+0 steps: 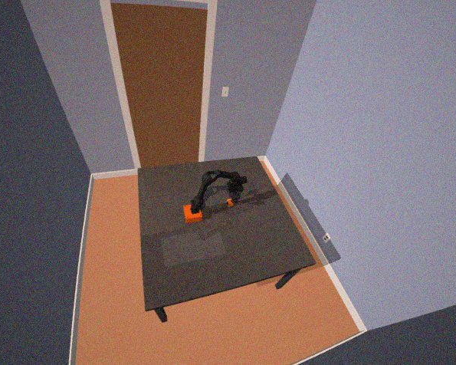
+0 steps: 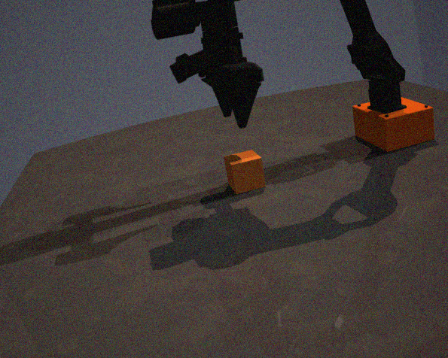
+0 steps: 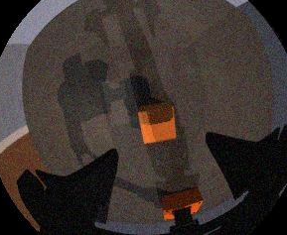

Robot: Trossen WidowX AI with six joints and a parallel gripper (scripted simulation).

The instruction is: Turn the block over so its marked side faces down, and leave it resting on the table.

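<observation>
The orange block is 2 cm behind my gripper tip and 9 cm below it.
</observation>
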